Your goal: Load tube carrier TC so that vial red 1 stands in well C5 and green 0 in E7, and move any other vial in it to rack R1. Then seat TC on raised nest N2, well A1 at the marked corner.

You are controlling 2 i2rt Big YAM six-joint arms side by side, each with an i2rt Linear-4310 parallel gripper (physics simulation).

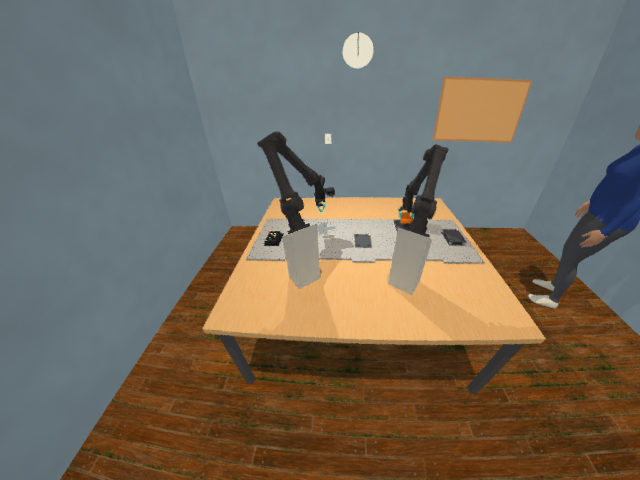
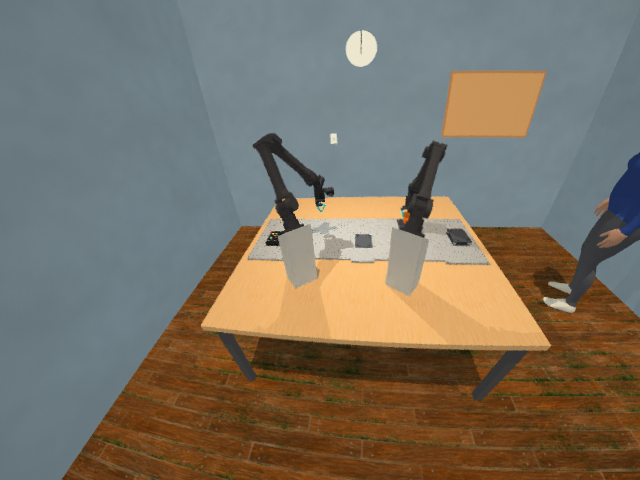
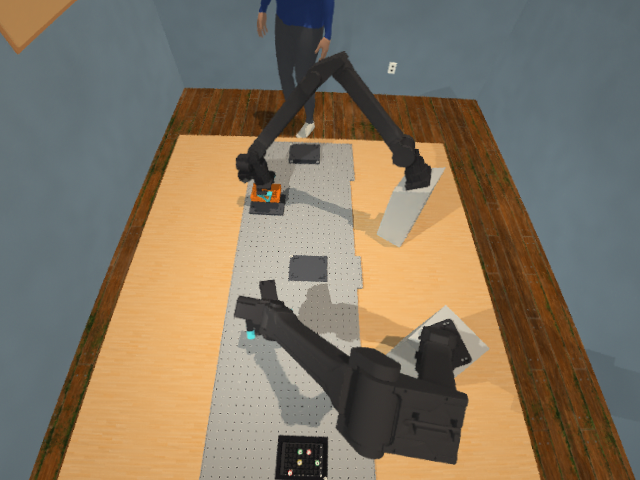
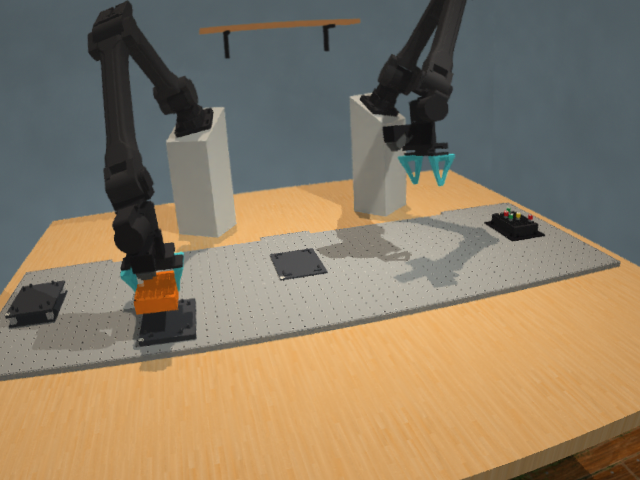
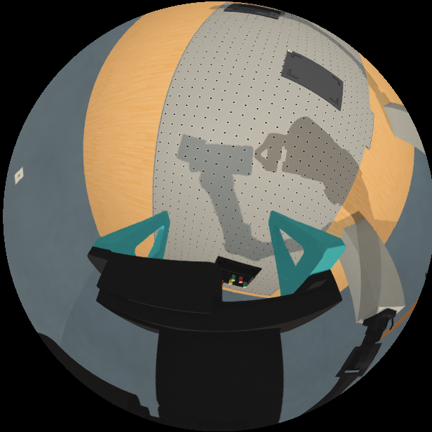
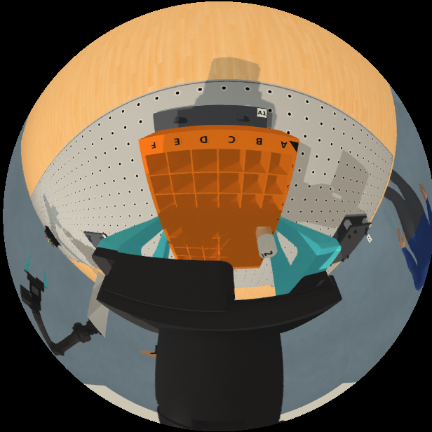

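Pixels of known places: left gripper, fingertip midpoint: (image 1: 320, 208) (image 2: 320, 208) (image 4: 427, 185); right gripper, fingertip midpoint: (image 1: 405, 219) (image 3: 269, 194) (image 4: 159, 292); left arm's base at its link origin: (image 3: 446, 344) (image 4: 378, 107); right arm's base at its link origin: (image 2: 411, 233) (image 3: 418, 179) (image 4: 195, 124).
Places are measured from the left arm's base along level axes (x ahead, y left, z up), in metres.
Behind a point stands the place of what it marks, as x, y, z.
The orange tube carrier (image 4: 156, 303) {0.417, -0.878, -0.252} (image 3: 255, 196) {0.408, -0.847, -0.253} (image 6: 220, 220) is held level by my right gripper (image 4: 154, 284) {0.342, -0.855, -0.267} (image 6: 218, 216), whose fingers are shut on its sides. It hangs a little above a dark nest (image 4: 186, 316) {0.375, -0.812, -0.324} (image 3: 266, 209) {0.372, -0.816, -0.324} (image 6: 200, 118) with an A1 tag. A vial with a white cap marked 2 (image 6: 266, 242) stands in the carrier beside one finger; its colour is hidden. My left gripper (image 4: 428, 183) {0.458, -0.206, -0.130} (image 3: 250, 334) (image 5: 218, 216) is open and empty, high above the perforated board. The black rack (image 4: 514, 227) {0.497, 0.110, -0.303} (image 3: 280, 454) {0.507, 0.140, -0.302} holds red, green and yellow vials; their numbers are unreadable.
A low dark nest plate (image 4: 298, 263) {0.265, -0.473, -0.332} (image 3: 308, 268) {0.258, -0.469, -0.332} (image 5: 314, 80) lies mid-board. Another dark nest (image 4: 37, 300) {0.124, -1.128, -0.303} (image 3: 305, 153) {0.101, -1.116, -0.303} (image 1: 453, 237) {0.077, -1.106, -0.303} stands raised near the board's end, its label unreadable. Two pale pedestals (image 4: 201, 186) {-0.123, -0.587, -0.183} (image 4: 379, 165) {0.067, -0.053, -0.177} carry the arms. A person (image 1: 615, 201) stands beside the table.
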